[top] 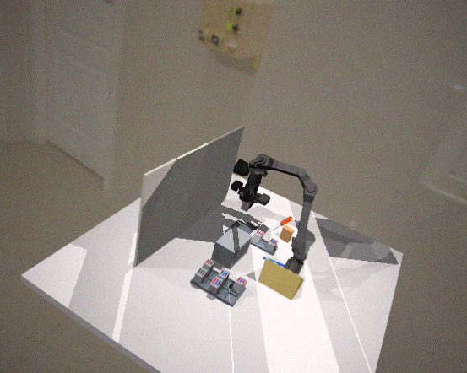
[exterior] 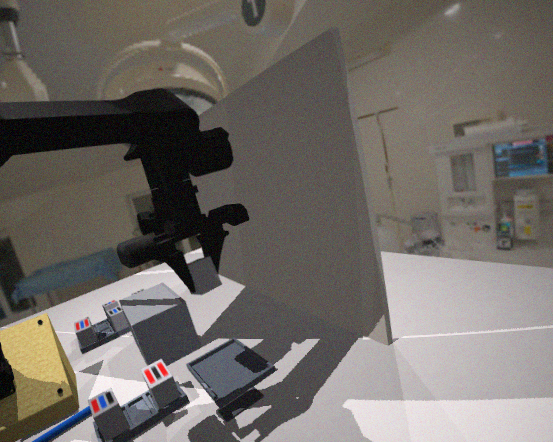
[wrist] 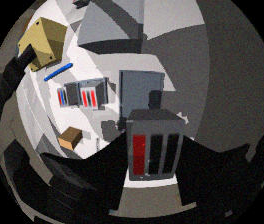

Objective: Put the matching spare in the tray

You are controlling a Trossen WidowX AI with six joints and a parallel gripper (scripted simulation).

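My gripper tip is now 15 cm above the tray. Round my gripper tip: spare 3 cm above; grey box 20 cm to the left, 10 cm below, 5 cm behind; holder 15 cm behind, 14 cm below, 2 cm to the left.
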